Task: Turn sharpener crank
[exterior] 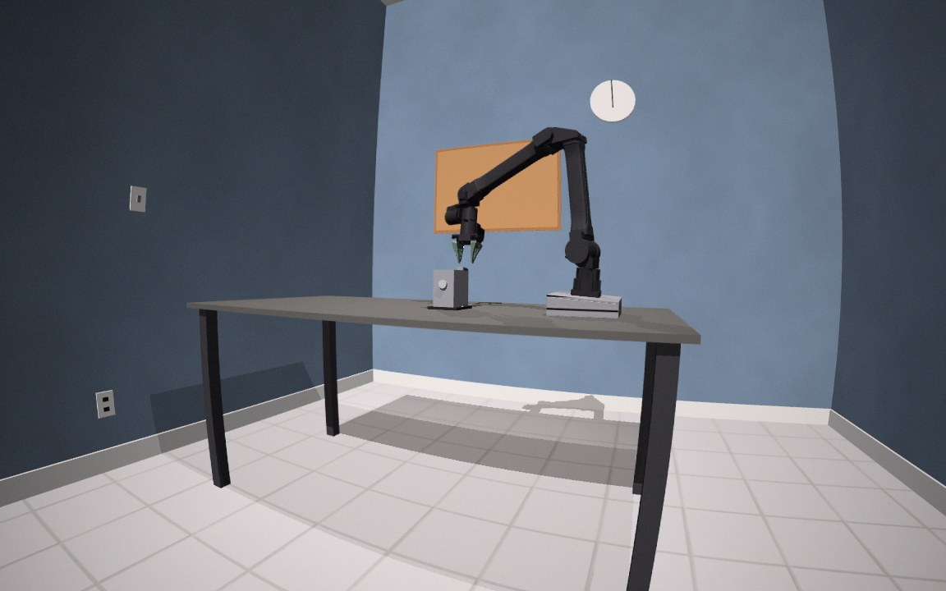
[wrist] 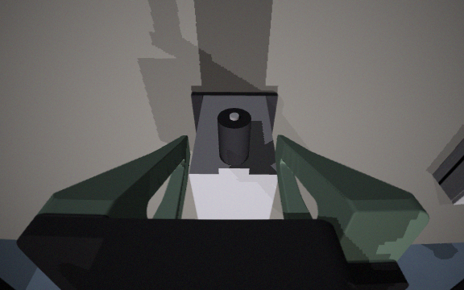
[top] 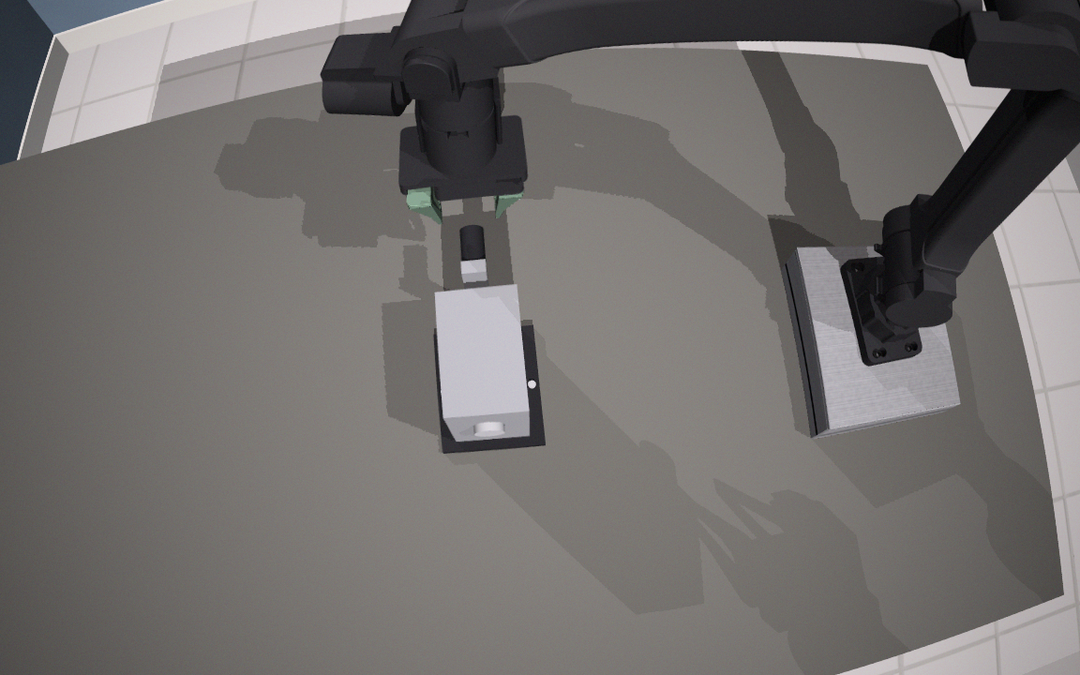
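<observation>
Now: the black crank handle 40 mm below my hand and 20 mm to the left of it.
</observation>
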